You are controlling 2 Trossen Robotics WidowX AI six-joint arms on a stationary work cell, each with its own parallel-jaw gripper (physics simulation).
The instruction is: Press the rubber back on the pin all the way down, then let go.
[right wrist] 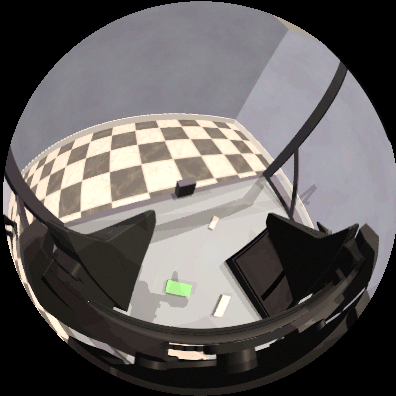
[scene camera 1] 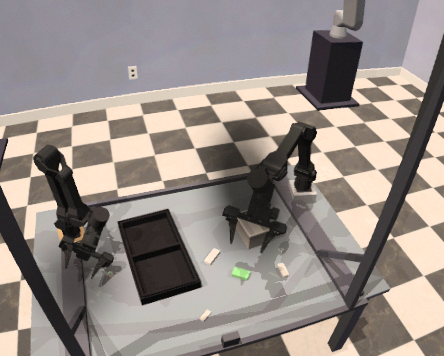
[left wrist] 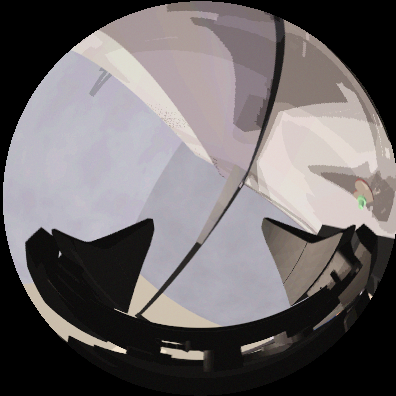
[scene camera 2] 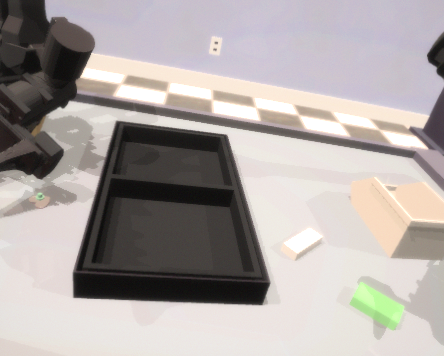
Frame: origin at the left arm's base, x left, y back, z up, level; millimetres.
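Seen in the pictures: left gripper, fingertip midpoint: point(right wrist: 310, 224) point(scene camera 1: 78, 273) point(left wrist: 209, 224); right gripper, fingertip midpoint: point(right wrist: 213, 217) point(scene camera 1: 246, 248); left arm's base, origin of the base link: point(scene camera 1: 71, 233); right arm's base, origin of the base link: point(scene camera 1: 302, 187).
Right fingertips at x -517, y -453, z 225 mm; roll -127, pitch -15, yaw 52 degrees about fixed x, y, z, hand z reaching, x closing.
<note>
Offsets run from my right fingertips to a thing's top centre. "*": to the spot under its first point.
A small pin @[dx +288, dy +369, dz -240 mm] point(scene camera 1: 110, 274) point(scene camera 2: 39, 202) point(left wrist: 364, 188) with a flat pinkish-brown body lies on the table, left of the black tray. The green rubber back @[* dx +281, dy +368, dz -239 mm] point(scene camera 2: 39, 196) point(left wrist: 361, 202) sits on it; how far down it sits is too small to tell. My left gripper point(scene camera 1: 81, 271) point(left wrist: 209, 224) is open and empty, above the table and to the left of the pin in scene camera 1. In the left wrist view the pin lies at the right edge, outside the fingers. My right gripper point(scene camera 1: 248, 246) point(right wrist: 213, 217) is open and empty, on the far side of the tray from the pin.
A black two-part tray @[dx +290, dy +186, dz -211 mm] point(scene camera 1: 172, 294) point(scene camera 2: 170, 290) stands between the arms. A green block @[dx +77, dy -45, dz -235 mm] point(scene camera 1: 241, 273) point(scene camera 2: 376, 305) point(right wrist: 178, 288), white blocks @[dx +191, dy +9, dz -236 mm] point(scene camera 1: 212, 256) @[dx -15, dy +141, dz -241 mm] point(scene camera 1: 205, 315) @[dx +19, dy -185, dz -238 mm] point(scene camera 1: 283, 270) and a beige box @[* dx +221, dy -181, dz -237 mm] point(scene camera 1: 252, 232) point(scene camera 2: 395, 235) are on the table to its right or front.
</note>
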